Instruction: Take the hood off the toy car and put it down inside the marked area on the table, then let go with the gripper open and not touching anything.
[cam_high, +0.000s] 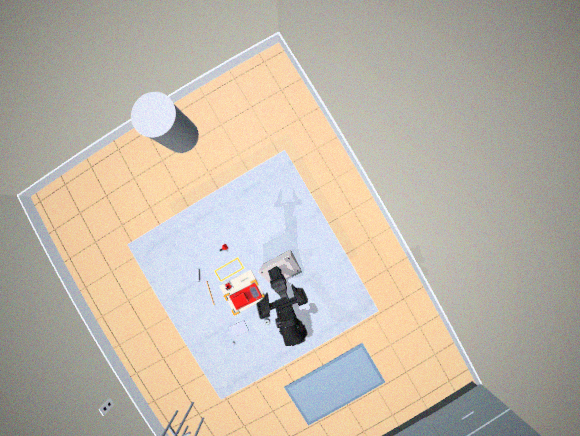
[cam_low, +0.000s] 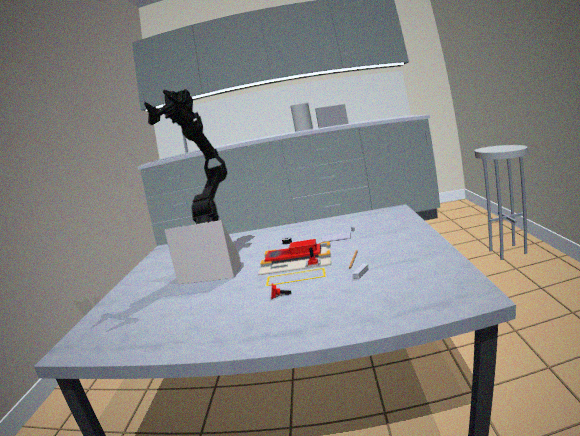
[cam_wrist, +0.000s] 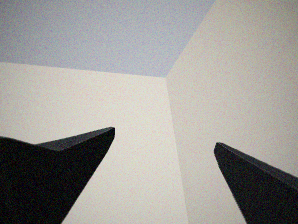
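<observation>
Now: gripper tip 640 mm above the red hood, 420 mm short of it and 100 mm to the right of it. From my gripper tip the other things lie so: orange stick (680 mm below, 580 mm ahead, 40 mm to the right).
</observation>
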